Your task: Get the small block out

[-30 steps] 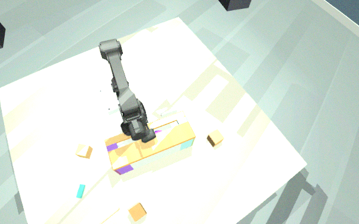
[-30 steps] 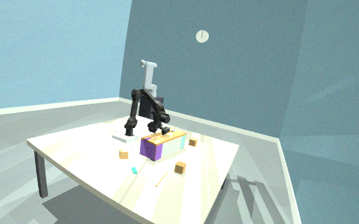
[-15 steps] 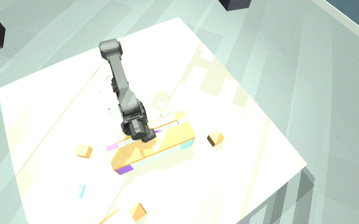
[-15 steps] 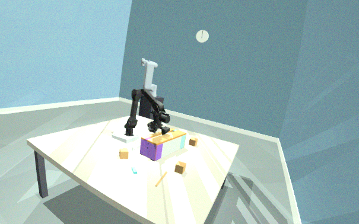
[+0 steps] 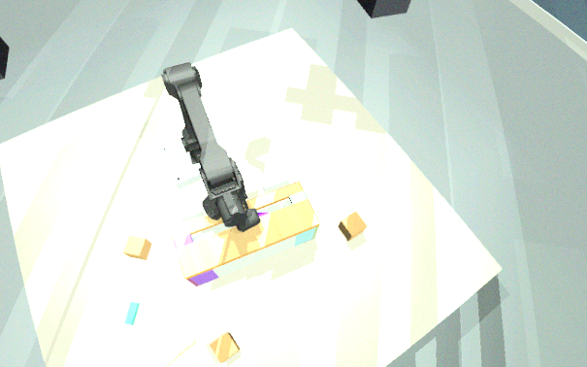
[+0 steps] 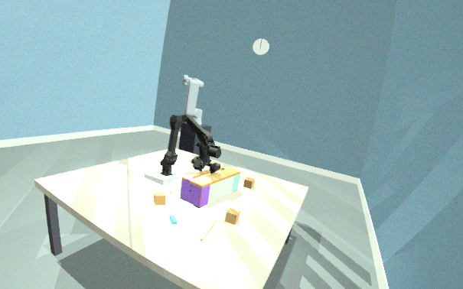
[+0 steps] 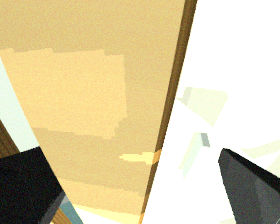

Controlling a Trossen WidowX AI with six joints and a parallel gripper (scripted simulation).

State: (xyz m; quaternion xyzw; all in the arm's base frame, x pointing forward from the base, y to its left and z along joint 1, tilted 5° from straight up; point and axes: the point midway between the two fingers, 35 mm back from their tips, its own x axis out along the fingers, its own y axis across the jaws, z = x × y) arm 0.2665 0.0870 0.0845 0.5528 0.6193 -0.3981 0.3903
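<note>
Now: gripper tip 4 cm short of the box, 3 cm to the left of it and 3 cm above it. Round my gripper tip: purple block 6 cm ahead, 2 cm to the left; thin stick 33 cm to the right, 33 cm ahead, 9 cm below.
</note>
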